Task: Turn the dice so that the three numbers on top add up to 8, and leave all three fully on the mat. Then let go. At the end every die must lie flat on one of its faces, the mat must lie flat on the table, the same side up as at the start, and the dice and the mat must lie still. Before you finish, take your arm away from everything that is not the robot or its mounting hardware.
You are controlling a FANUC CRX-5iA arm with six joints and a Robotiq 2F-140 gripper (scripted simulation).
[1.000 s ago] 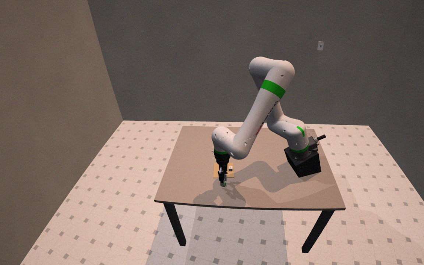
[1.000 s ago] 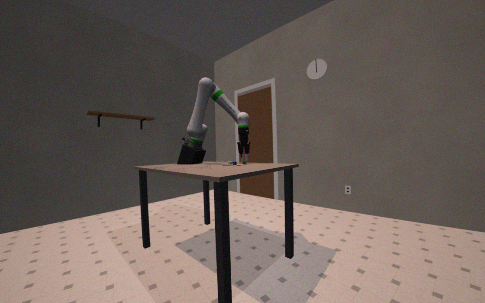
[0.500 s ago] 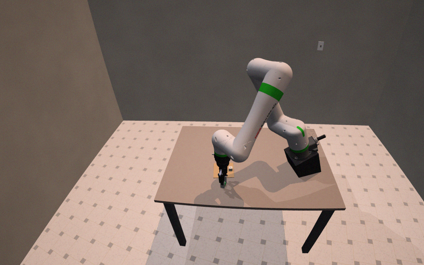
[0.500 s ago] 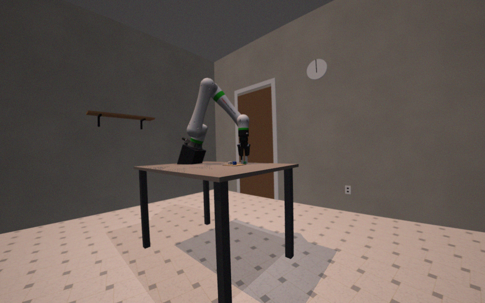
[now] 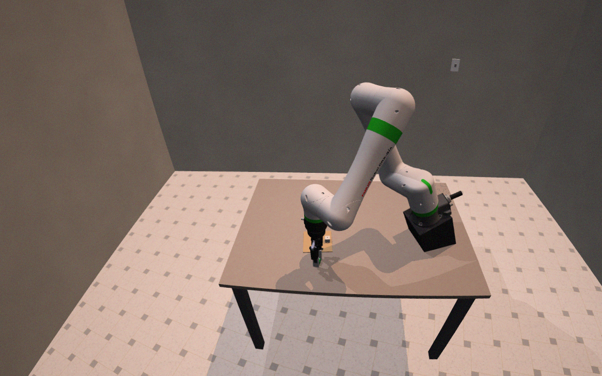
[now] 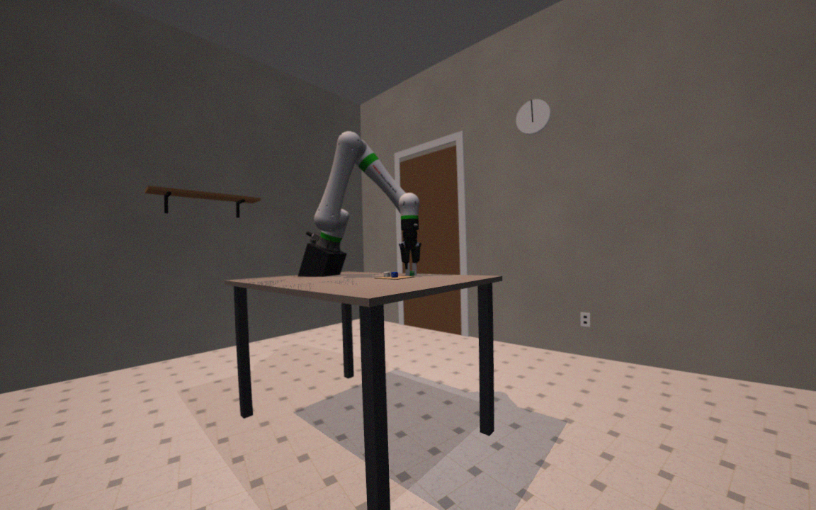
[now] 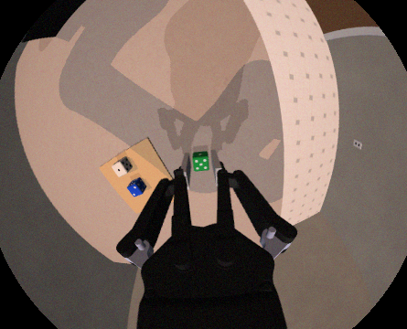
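Right now my hand is 20 mm above the green die. Round my hand: mat 130 mm to the right, 30 mm below, 10 mm behind; blue die 130 mm to the right, 20 mm below, 10 mm behind; white die 130 mm to the right, 60 mm behind, 20 mm below.
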